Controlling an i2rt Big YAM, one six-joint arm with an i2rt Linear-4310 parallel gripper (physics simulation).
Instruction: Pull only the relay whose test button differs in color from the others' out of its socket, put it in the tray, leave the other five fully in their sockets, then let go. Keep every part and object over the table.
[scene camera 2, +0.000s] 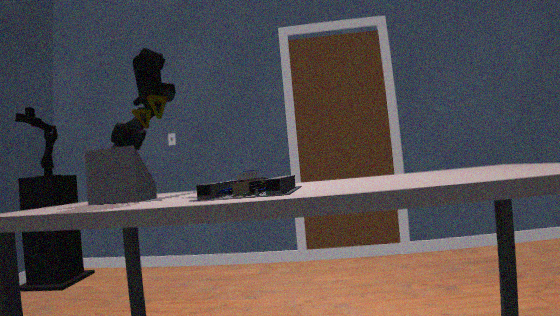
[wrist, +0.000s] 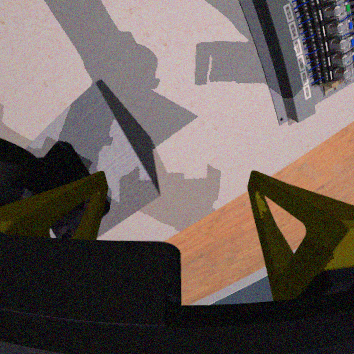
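Seen in the pictures: gripper, fingertip midpoint: (scene camera 2: 152, 123) (wrist: 177, 178); arm's base at its link origin: (scene camera 2: 114, 164).
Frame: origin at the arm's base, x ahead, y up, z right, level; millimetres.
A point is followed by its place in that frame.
The relays (wrist: 336, 59) {x 463, y -83, z 157 mm} stand in a row in their sockets at the upper right of the wrist view, partly cut off by its edge. A green test button (wrist: 348, 8) {x 499, y -63, z 82 mm} shows near the top, and a blue one (wrist: 352, 42) {x 488, y -63, z 137 mm} shows lower in the row; the other buttons are not clear. In the scene view the relay panel (scene camera 2: 215, 191) {x 397, y -113, z 200 mm} is seen edge-on, and single relays cannot be told apart. My gripper (scene camera 2: 149, 112) (wrist: 177, 178) {x 155, y 127, z 14 mm} is open and empty, high above the table and left of the panel in the scene view. The tray cannot be made out in either view.
The grey wiring duct (wrist: 296, 75) {x 381, y -90, z 135 mm} runs along the panel's near side. The grey arm pedestal (scene camera 2: 120, 175) {x 51, y -42, z 58 mm} (wrist: 127, 197) {x 71, y 38, z 46 mm} stands left of the panel on the table (scene camera 2: 380, 184) {x 849, y -133, z 203 mm} (wrist: 230, 150) {x 211, y -133, z 203 mm}. The table edge borders the wooden floor (scene camera 2: 200, 290) (wrist: 220, 250). A second arm stands behind at left.
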